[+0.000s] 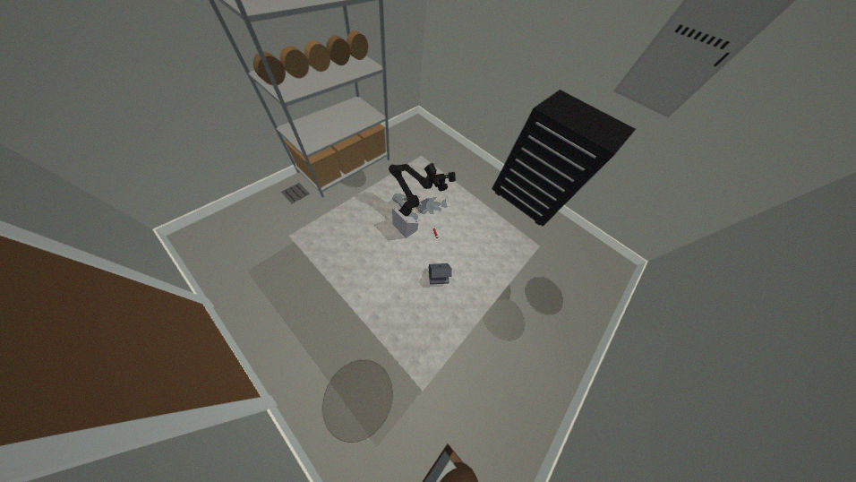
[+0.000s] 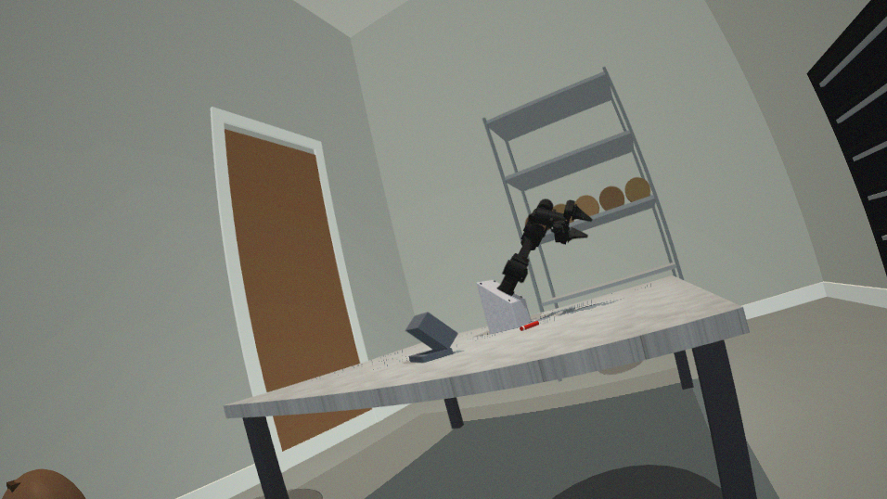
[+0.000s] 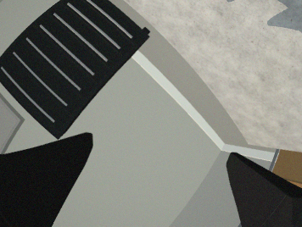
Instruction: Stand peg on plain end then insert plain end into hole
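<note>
Now: the red peg 290 mm to the right of my gripper tip, 260 mm below it and 180 mm ahead of it. Also, from my gripper tip: panel: 520 mm to the right, 380 mm ahead, 190 mm below.
</note>
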